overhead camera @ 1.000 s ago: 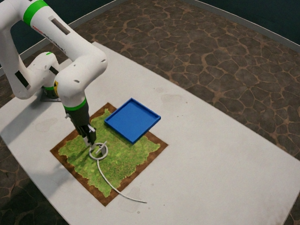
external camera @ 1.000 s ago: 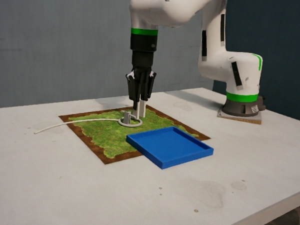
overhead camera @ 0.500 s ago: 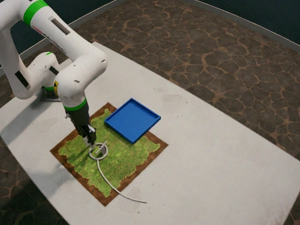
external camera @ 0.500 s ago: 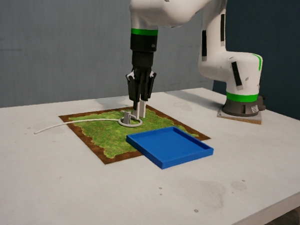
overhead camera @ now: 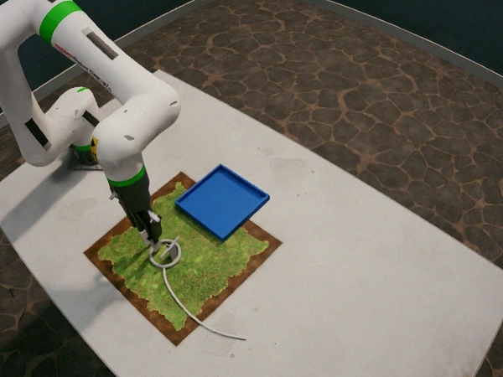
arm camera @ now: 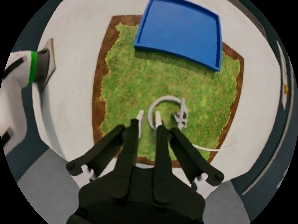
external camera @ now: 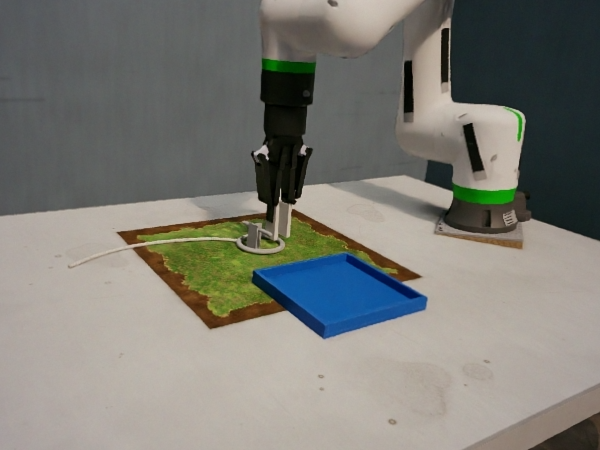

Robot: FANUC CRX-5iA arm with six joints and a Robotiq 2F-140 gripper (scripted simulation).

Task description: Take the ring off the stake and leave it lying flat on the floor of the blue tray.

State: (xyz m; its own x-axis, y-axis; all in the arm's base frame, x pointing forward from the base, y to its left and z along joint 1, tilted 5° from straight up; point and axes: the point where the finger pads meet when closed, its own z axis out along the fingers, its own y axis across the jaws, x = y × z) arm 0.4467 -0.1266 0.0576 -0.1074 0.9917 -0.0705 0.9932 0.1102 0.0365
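Right now the grey stake is 6 cm ahead of my hand, 2 cm to the left of it and 2 cm below it. The rest, counted from my hand: blue tray (23 cm to the left, 5 cm ahead, 4 cm below); then square green grass mat (6 cm below, 6 cm ahead, 4 cm to the left).
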